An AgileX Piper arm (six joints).
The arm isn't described. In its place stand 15 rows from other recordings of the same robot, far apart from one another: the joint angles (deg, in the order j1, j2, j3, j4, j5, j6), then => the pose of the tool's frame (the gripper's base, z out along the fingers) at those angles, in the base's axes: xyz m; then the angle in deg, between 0 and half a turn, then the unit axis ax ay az.
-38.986 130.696 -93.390 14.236 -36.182 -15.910 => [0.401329 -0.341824 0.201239 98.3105 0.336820 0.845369 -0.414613]
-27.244 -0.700 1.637 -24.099 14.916 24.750 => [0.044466 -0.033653 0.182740 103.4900 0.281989 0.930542 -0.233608]
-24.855 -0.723 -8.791 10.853 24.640 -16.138 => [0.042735 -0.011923 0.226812 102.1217 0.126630 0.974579 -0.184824]
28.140 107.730 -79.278 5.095 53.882 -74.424 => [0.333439 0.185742 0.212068 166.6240 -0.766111 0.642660 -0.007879]
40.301 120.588 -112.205 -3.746 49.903 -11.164 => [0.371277 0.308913 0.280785 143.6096 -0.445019 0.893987 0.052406]
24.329 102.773 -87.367 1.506 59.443 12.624 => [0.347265 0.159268 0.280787 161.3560 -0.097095 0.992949 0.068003]
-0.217 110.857 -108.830 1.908 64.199 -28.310 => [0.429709 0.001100 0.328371 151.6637 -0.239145 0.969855 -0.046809]
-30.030 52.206 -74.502 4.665 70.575 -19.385 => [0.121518 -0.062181 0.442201 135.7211 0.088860 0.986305 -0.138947]
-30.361 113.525 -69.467 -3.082 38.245 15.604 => [0.323531 -0.193029 0.136862 167.6962 0.372431 0.927469 -0.033105]
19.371 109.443 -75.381 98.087 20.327 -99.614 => [0.401896 0.174476 0.236273 121.2093 -0.273968 0.924969 0.263390]
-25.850 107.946 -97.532 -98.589 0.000 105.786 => [0.419417 -0.203206 0.369384 96.7881 0.281368 0.948453 -0.145842]
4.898 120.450 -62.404 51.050 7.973 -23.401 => [0.390269 0.043296 0.082917 151.1277 0.178181 0.975331 0.130310]
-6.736 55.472 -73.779 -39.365 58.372 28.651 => [0.153995 -0.067675 0.460793 121.2919 0.264595 0.921695 -0.283670]
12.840 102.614 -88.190 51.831 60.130 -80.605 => [0.363576 0.146500 0.315236 137.5585 -0.583241 0.765723 0.271105]
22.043 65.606 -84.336 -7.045 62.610 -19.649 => [0.198216 0.069566 0.460594 128.8361 -0.357290 0.932185 -0.058095]
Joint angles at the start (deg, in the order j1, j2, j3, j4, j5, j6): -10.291 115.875 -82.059 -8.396 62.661 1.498
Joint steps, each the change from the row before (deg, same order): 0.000 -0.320 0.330 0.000 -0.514 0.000; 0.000 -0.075 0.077 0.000 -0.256 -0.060; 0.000 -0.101 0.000 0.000 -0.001 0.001; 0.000 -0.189 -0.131 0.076 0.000 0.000; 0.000 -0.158 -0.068 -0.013 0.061 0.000; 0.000 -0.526 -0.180 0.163 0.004 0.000; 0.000 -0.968 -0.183 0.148 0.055 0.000; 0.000 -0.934 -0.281 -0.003 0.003 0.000; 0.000 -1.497 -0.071 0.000 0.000 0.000; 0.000 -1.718 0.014 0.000 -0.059 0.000; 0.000 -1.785 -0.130 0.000 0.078 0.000; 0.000 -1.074 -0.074 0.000 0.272 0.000; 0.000 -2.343 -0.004 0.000 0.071 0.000; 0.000 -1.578 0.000 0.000 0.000 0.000; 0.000 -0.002 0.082 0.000 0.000 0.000; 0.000 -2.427 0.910 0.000 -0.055 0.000
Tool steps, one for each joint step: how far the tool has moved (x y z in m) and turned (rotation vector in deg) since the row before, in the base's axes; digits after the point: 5 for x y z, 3 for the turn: -0.00053 0.00015 0.00082 -0.053 -0.497 0.066; 0.00009 0.00001 0.00019 -0.025 -0.243 0.092; -0.00008 0.00001 0.00068 -0.018 -0.100 -0.001; 0.00029 0.00006 0.00179 0.009 -0.327 -0.036; -0.00001 -0.00002 0.00134 -0.045 -0.160 -0.002; 0.00013 0.00021 0.00425 0.016 -0.716 -0.077; -0.00045 0.00028 0.00725 -0.069 -1.102 -0.074; -0.00019 0.00003 0.00746 -0.219 -1.192 0.001; -0.00170 0.00031 0.01035 -0.280 -1.543 0.000; -0.00246 0.00045 0.01142 -0.312 -1.735 0.008; -0.00275 0.00049 0.01240 -0.332 -1.808 -0.010; -0.00221 0.00037 0.00734 -0.169 -0.862 -0.036; -0.00486 0.00088 0.01528 -0.410 -2.240 -0.009; -0.00355 0.00064 0.01018 -0.282 -1.553 0.000; -0.00019 0.00003 -0.00037 0.014 0.079 0.000; -0.00781 0.00142 0.01113 -0.279 -1.547 0.007
